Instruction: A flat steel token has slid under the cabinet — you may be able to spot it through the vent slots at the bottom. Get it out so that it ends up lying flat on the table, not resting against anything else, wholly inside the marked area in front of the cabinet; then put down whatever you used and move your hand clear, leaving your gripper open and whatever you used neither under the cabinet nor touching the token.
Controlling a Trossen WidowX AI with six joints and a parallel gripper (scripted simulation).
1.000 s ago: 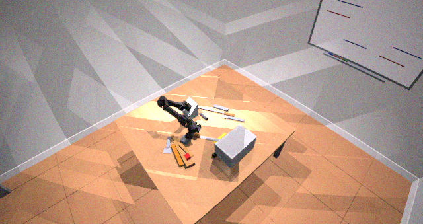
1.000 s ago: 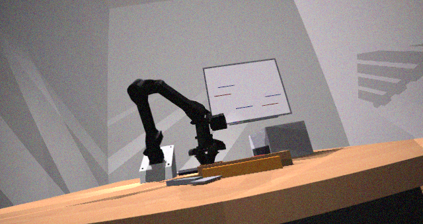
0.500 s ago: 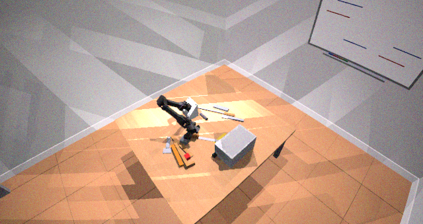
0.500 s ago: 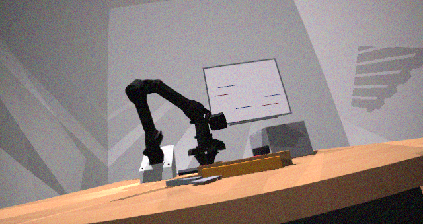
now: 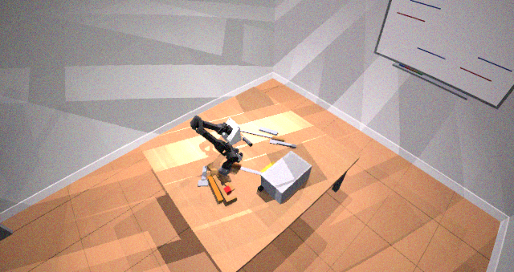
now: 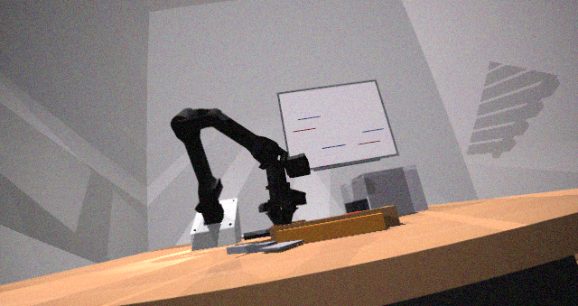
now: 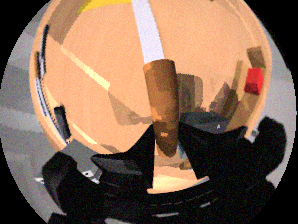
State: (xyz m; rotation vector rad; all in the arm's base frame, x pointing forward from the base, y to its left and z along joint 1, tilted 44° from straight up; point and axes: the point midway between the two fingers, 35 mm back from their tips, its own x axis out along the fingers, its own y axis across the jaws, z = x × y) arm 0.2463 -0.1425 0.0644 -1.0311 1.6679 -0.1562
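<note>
My gripper tip is 1 cm short of the grey block, 7 cm to the left of it and 1 cm below it. From my gripper tip the other things lie so: orange bar: 10 cm ahead, 21 cm to the right, 1 cm above; thin wooden stick: 4 cm ahead, 12 cm to the right; red block: 17 cm ahead, 15 cm to the right, 1 cm above.
</note>
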